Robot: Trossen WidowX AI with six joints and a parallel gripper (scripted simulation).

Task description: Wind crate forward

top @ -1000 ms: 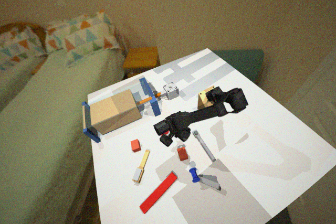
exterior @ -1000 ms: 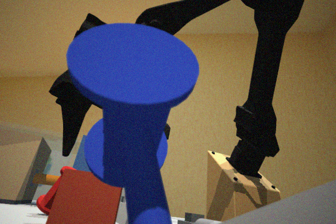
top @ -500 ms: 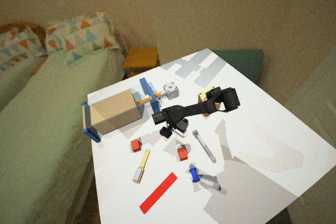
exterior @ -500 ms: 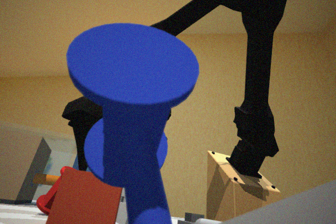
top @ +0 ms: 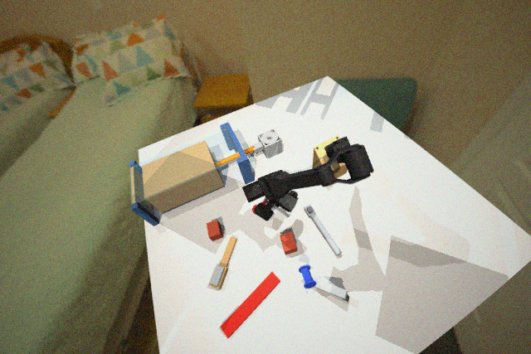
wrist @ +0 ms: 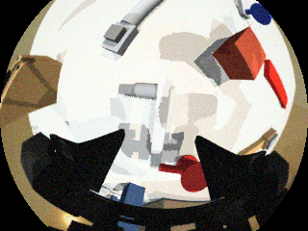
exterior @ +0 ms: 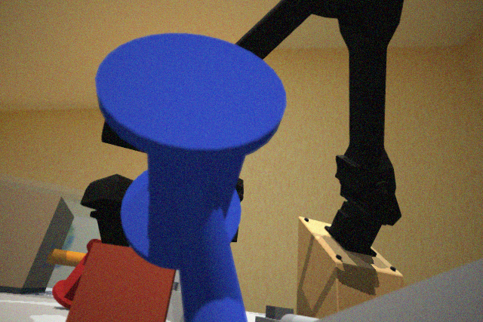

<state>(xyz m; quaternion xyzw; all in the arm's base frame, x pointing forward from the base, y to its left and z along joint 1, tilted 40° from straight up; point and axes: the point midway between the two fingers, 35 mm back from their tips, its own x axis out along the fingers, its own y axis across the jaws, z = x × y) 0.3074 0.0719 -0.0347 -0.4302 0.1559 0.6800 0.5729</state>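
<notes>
The grey crank arm is 1 cm to the right of my gripper tip and 1 cm ahead of it. The rest, counted from my gripper tip: mouth frame (31 cm to the right, 9 cm above, 1 cm ahead); then wooden-handled tool (28 cm ahead, 9 cm to the left); then red grip (5 cm ahead, 3 cm to the right, 1 cm above).
</notes>
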